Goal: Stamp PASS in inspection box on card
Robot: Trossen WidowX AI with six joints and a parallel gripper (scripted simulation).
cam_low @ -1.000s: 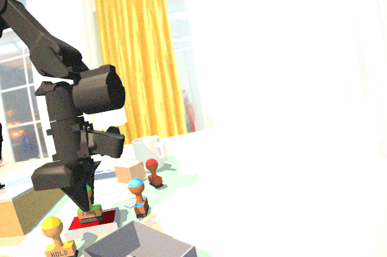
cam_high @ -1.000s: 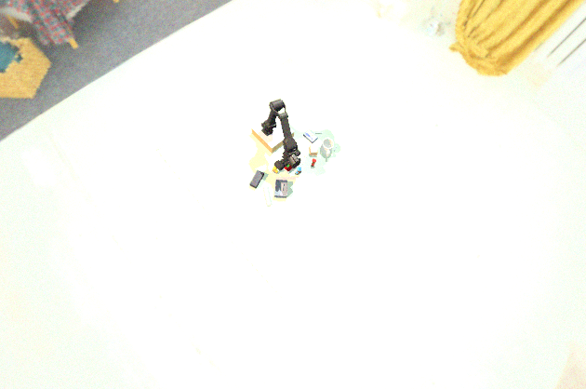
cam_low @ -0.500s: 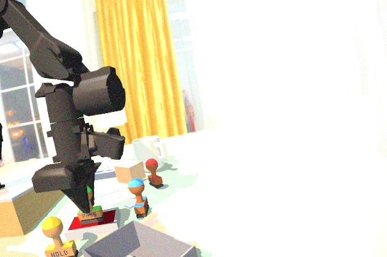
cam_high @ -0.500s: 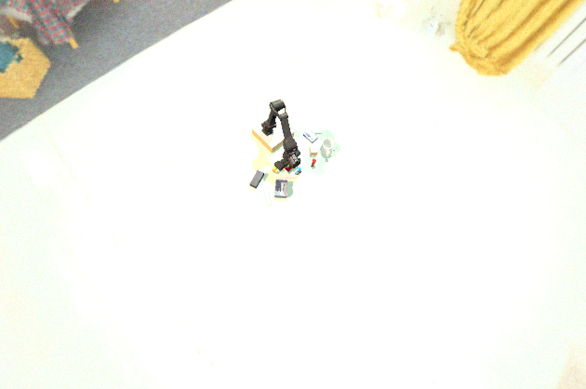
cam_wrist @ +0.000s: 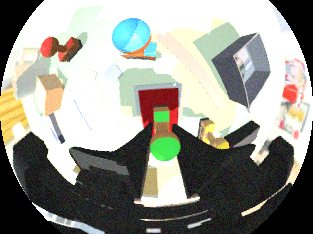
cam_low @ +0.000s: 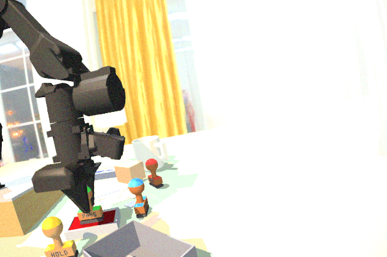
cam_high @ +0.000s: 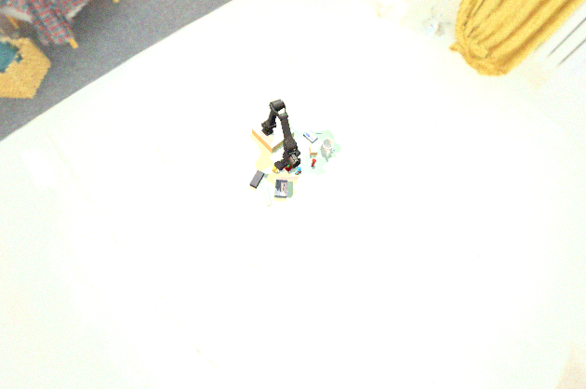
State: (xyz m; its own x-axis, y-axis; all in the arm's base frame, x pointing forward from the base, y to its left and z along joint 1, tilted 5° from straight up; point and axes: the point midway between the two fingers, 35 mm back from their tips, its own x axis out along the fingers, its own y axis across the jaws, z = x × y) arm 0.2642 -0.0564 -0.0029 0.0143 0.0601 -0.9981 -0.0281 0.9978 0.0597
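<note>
The green-topped pass stamp lies right at my gripper tip. Also, from my gripper tip: yellow-knobbed hold stamp (2 cm behind, 8 cm to the right, 2 cm below); then red ink pad (3 cm below); then blue-knobbed stamp (8 cm ahead, 3 cm to the left, 2 cm below).
</note>
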